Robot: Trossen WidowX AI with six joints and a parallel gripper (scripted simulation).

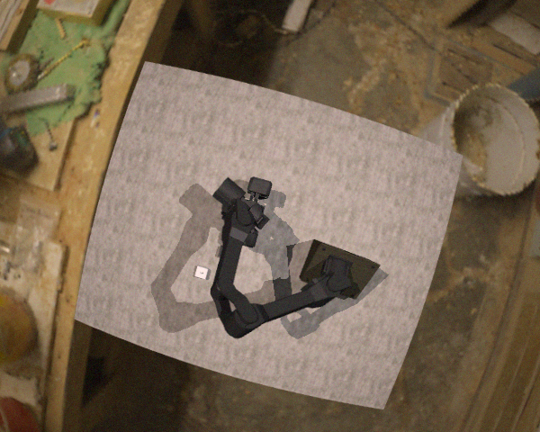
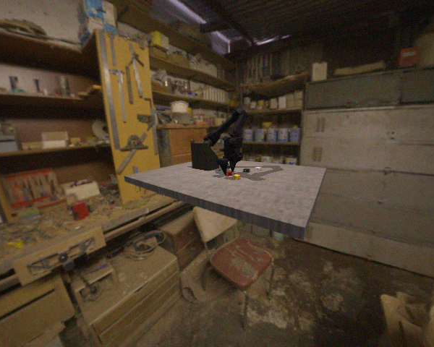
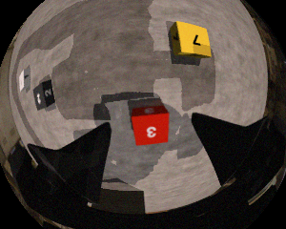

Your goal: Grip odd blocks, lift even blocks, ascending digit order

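Now: gripper tip 1 cm past the red block. From my gripper tip the other things lie so: white block: 8 cm ahead, 22 cm to the left; yellow block: 8 cm ahead, 4 cm to the right; dark block: 4 cm ahead, 14 cm to the left.
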